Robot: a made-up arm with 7 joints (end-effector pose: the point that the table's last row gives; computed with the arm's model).
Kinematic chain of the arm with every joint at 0, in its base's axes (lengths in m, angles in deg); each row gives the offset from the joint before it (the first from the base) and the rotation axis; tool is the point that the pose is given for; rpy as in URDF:
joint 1: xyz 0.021 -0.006 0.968 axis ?
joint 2: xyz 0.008 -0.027 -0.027 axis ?
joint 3: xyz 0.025 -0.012 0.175 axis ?
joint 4: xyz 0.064 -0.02 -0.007 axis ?
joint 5: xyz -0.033 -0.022 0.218 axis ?
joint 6: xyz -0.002 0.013 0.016 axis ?
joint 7: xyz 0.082 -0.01 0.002 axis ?
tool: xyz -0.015 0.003 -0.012 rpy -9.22 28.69 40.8
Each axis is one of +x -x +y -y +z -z.
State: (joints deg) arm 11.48 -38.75 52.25 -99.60 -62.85 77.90 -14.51
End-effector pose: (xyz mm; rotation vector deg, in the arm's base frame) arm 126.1 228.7 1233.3 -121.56 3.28 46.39
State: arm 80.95 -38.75 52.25 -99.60 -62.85 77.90 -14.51
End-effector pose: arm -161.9 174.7 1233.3 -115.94 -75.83 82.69
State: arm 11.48 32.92 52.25 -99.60 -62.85 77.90 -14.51
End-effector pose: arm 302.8 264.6 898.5 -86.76 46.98 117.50
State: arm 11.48 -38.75 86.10 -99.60 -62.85 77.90 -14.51
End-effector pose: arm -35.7 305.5 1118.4 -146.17 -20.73 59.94
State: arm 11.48 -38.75 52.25 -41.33 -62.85 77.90 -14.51
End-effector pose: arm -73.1 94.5 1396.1 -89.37 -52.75 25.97
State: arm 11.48 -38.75 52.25 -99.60 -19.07 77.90 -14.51
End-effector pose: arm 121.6 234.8 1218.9 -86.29 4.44 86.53
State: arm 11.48 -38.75 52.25 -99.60 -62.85 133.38 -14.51
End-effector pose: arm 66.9 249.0 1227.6 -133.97 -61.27 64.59
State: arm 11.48 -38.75 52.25 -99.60 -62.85 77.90 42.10
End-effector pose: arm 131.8 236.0 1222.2 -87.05 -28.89 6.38
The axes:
joint 1: +z
joint 2: +y
joint 3: +z
joint 4: -y
joint 5: +z
joint 6: -y
joint 7: -z

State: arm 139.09 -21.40 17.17 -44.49 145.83 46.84 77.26
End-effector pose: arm -18.1 31.0 1429.7 19.90 -44.46 -87.58
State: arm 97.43 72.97 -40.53 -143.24 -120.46 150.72 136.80
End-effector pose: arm 187.8 14.2 719.9 -101.40 -5.96 75.87
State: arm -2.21 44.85 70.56 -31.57 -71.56 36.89 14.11
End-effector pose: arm 442.0 95.2 1096.1 -37.47 47.93 42.22
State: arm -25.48 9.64 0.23 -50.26 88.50 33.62 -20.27
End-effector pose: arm 314.5 -168.9 1251.2 34.24 -20.83 101.52
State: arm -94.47 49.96 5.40 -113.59 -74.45 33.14 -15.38
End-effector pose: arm -109.1 -284.5 727.8 78.23 130.60 31.47
